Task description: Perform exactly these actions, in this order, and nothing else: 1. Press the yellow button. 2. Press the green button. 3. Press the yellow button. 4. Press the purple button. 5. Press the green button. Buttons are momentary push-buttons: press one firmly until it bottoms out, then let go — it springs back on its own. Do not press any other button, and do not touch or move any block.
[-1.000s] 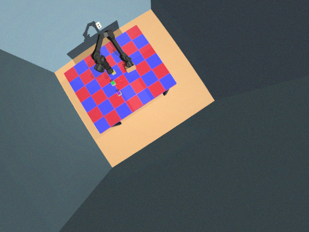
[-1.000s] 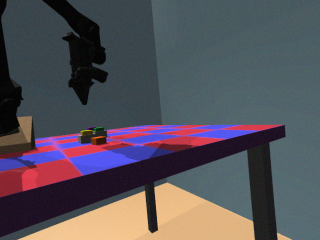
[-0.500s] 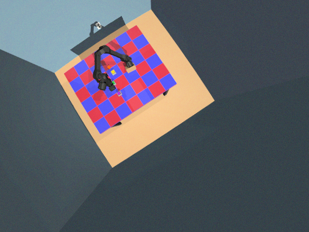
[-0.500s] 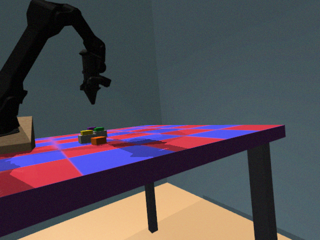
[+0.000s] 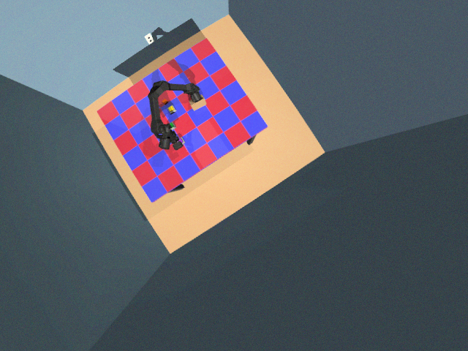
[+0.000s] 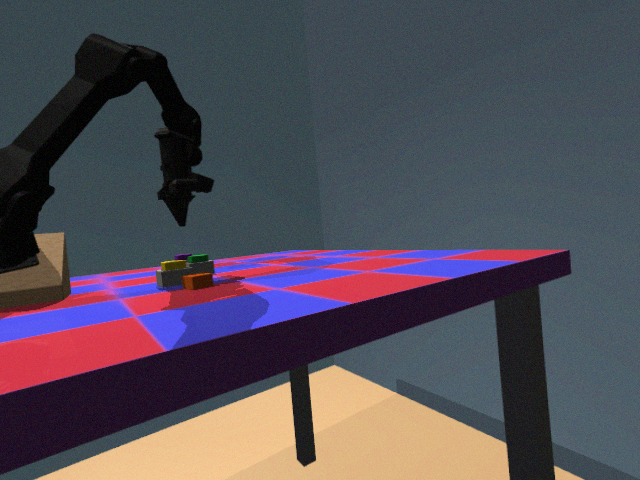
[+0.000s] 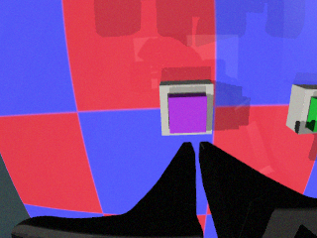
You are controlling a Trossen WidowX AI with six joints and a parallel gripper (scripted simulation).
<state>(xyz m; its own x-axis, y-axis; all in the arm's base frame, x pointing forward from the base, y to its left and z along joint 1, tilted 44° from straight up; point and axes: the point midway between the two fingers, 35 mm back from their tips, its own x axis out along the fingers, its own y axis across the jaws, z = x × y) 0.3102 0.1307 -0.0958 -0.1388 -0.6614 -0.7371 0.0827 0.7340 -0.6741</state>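
My gripper tip is 70 mm above the purple button and 10 mm past it. Also, from my gripper tip: yellow button 250 mm to the right, 100 mm behind, 70 mm below; then green button 140 mm to the right, 70 mm below, 20 mm behind; then orange block 340 mm to the right, 100 mm below, 90 mm behind.
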